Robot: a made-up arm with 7 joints. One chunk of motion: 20 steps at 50 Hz.
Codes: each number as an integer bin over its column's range. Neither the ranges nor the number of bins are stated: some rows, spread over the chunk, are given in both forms.
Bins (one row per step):
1: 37 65 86 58 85 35
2: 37 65 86 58 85 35
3: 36 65 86 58 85 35
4: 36 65 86 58 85 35
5: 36 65 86 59 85 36
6: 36 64 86 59 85 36
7: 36 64 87 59 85 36
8: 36 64 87 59 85 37
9: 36 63 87 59 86 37
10: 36 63 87 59 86 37
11: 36 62 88 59 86 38
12: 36 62 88 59 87 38
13: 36 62 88 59 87 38
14: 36 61 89 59 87 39
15: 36 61 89 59 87 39
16: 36 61 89 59 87 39
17: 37 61 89 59 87 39
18: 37 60 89 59 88 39
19: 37 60 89 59 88 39
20: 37 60 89 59 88 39
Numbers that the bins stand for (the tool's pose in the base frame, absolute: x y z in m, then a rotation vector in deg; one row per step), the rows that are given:
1: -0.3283 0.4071 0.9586 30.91 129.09 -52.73
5: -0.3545 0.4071 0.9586 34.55 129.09 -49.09
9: -0.3545 0.3545 0.9848 34.55 132.73 -45.45
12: -0.3545 0.3283 1.0111 34.55 136.36 -41.82
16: -0.3545 0.3020 1.0374 34.55 136.36 -38.18
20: -0.3283 0.2758 1.0374 34.55 140.00 -38.18
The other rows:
2: -0.3283 0.4071 0.9586 30.91 129.09 -52.73
3: -0.3545 0.4071 0.9586 30.91 129.09 -52.73
4: -0.3545 0.4071 0.9586 30.91 129.09 -52.73
6: -0.3545 0.3808 0.9586 34.55 129.09 -49.09
7: -0.3545 0.3808 0.9848 34.55 129.09 -49.09
8: -0.3545 0.3808 0.9848 34.55 129.09 -45.45
10: -0.3545 0.3545 0.9848 34.55 132.73 -45.45
11: -0.3545 0.3283 1.0111 34.55 132.73 -41.82
13: -0.3545 0.3283 1.0111 34.55 136.36 -41.82
14: -0.3545 0.3020 1.0374 34.55 136.36 -38.18
15: -0.3545 0.3020 1.0374 34.55 136.36 -38.18
17: -0.3283 0.3020 1.0374 34.55 136.36 -38.18
18: -0.3283 0.2758 1.0374 34.55 140.00 -38.18
19: -0.3283 0.2758 1.0374 34.55 140.00 -38.18

